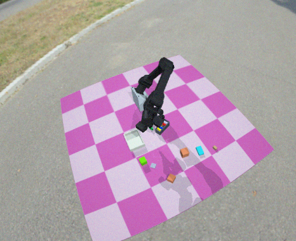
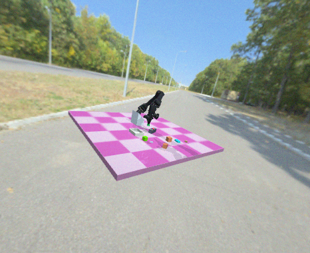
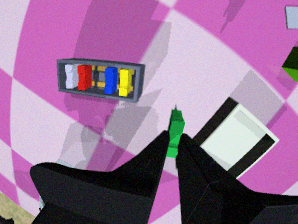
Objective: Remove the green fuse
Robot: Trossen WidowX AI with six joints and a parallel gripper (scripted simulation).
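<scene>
The tray is 1 cm behind my gripper tip, 12 cm to the right of it and 10 cm below it. The rest, counted from my gripper tip: green fuse (1 cm below); then yellow fuse (1 cm behind, 6 cm to the left, 8 cm below); then blue fuse (2 cm behind, 7 cm to the left, 8 cm below).
</scene>
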